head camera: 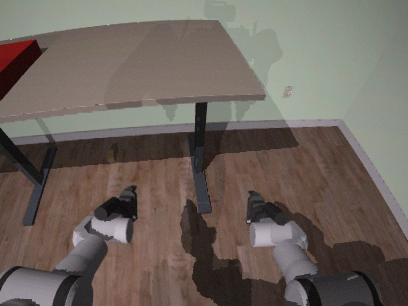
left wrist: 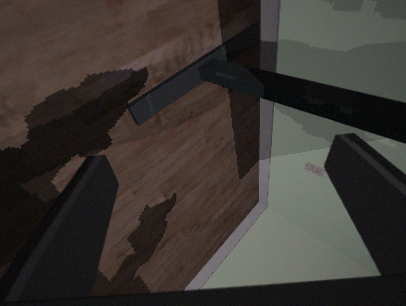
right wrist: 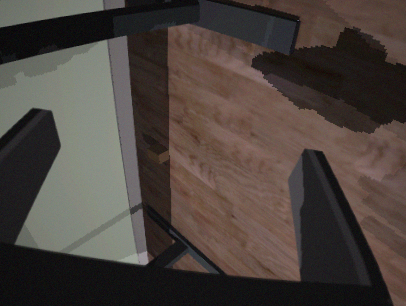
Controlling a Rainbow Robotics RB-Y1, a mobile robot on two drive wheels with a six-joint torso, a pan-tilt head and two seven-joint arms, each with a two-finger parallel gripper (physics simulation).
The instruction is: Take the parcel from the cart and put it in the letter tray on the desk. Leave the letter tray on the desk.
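Places are measured from the robot's base along level axes (x back, y right, z up), in metres.
Pixels of known places: left gripper, fingertip midpoint: (head camera: 134, 200) (left wrist: 219, 160); right gripper, fingertip midpoint: (head camera: 250, 205) (right wrist: 178, 146).
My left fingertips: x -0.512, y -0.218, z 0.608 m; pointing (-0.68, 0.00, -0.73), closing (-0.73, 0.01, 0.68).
Observation:
For each thing: its top centre in the pictures, then the offset to it from my left fingertips. "pt": a spot on its surface instead. Level surfaces: height alone.
- desk at its surface level: dz +0.344 m
- red box-like object at a spot on its surface: (head camera: 17, 62) pt dz +0.395, dx -0.344, dy -0.482 m
- dark desk leg at a spot on its surface: (left wrist: 325, 102) pt dz -0.107, dx -0.519, dy +0.231 m
- small brown block at its top centre: (right wrist: 153, 156) (head camera: 110, 153) dz -0.546, dx -0.649, dy -0.439 m
The desk (head camera: 90, 65) has a grey-brown top and stands ahead against the wall in the head view. A red box-like object (head camera: 17, 62) sits on it at the left edge of the view, partly cut off; I cannot tell whether it is the letter tray. The parcel and the cart do not show in these views. My left gripper (head camera: 133, 190) (left wrist: 219, 160) is open and empty, in front of the desk and to the left of its near leg. My right gripper (head camera: 251, 194) (right wrist: 178, 146) is open and empty, to the right of that leg.
A dark desk leg (head camera: 200, 135) (left wrist: 325, 102) has a long foot (head camera: 202, 192) (left wrist: 170, 97) (right wrist: 250, 25) on the wooden floor. Another foot (head camera: 40, 187) is farther left. A small brown block (head camera: 113, 153) (right wrist: 159, 154) lies near the wall. A wall meets the floor at the right.

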